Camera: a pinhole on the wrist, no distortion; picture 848 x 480 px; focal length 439.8 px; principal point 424.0 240.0 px. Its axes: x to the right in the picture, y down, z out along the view. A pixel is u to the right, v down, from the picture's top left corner.
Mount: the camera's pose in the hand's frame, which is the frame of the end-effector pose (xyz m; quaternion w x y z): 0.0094 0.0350 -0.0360 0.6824 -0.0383 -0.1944 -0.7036
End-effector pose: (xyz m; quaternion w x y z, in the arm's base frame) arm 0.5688 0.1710 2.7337 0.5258 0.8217 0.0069 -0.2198
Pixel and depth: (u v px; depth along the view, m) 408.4 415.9 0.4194
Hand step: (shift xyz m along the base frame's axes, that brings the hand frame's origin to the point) -0.0132 -0.4342 -0.0047
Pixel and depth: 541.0 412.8 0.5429
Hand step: -0.0946 -0.5383 -0.1636
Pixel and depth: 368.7 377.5 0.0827
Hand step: 0.0185 -0.0730 0.0405
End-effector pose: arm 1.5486 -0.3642 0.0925 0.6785 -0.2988 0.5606 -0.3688
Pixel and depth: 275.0 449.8 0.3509
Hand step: 0.3351 0.0533 -0.2175
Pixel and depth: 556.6 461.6 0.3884
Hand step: 0.4146 -0.0668 -0.0248
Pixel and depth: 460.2 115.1 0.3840
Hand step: 0.3016 0.2193 0.0499
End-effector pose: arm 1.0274 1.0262 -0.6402 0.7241 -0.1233 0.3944 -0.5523
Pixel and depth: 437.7 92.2 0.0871
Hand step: 0.0669 0.0457 0.0046
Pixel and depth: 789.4 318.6 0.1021
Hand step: 0.0548 -0.0272 0.0660
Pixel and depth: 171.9 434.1 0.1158
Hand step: 0.1415 -0.0019 -0.0604
